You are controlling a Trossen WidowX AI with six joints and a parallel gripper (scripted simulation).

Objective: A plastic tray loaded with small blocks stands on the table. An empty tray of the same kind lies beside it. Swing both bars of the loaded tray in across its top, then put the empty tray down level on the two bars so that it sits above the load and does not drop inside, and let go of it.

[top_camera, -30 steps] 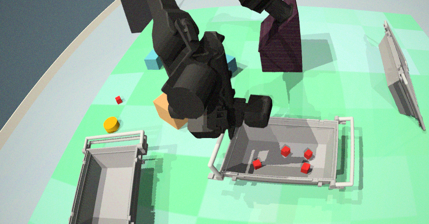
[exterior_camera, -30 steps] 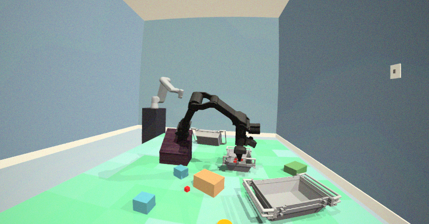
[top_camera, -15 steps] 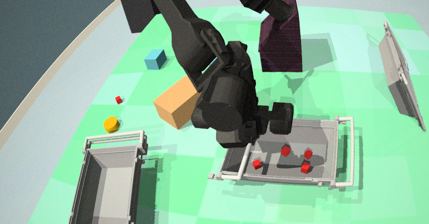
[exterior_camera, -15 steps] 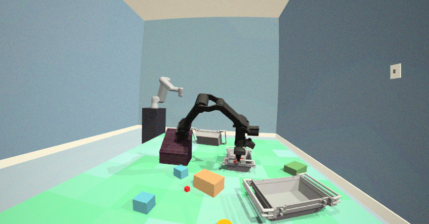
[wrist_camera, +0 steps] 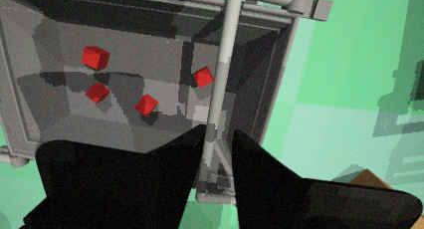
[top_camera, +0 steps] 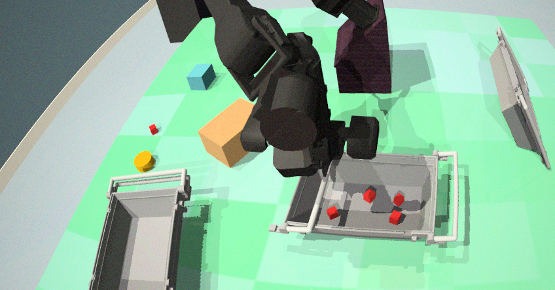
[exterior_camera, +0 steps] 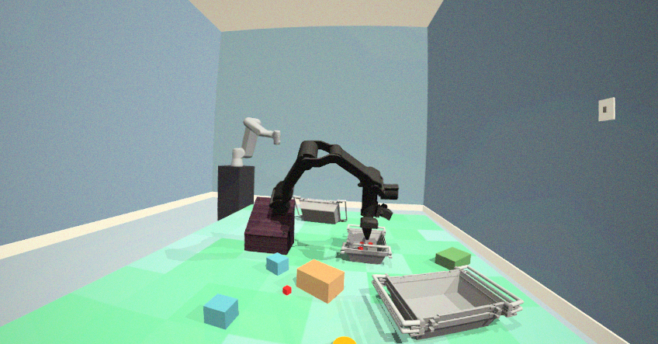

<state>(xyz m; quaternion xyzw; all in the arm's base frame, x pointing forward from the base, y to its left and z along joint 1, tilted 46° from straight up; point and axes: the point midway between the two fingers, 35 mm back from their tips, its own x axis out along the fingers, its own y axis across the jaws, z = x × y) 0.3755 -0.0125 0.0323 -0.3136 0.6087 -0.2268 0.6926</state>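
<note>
The grey tray is 300 mm behind my gripper tip, 410 mm to the left of it and 20 mm below it. From my gripper tip the other things lie so: green block 340 mm ahead, 60 mm to the left, 70 mm below; then yellow disc 20 mm behind, 420 mm to the right, 80 mm below; then orange box 120 mm behind, 220 mm to the right, 60 mm below.
</note>
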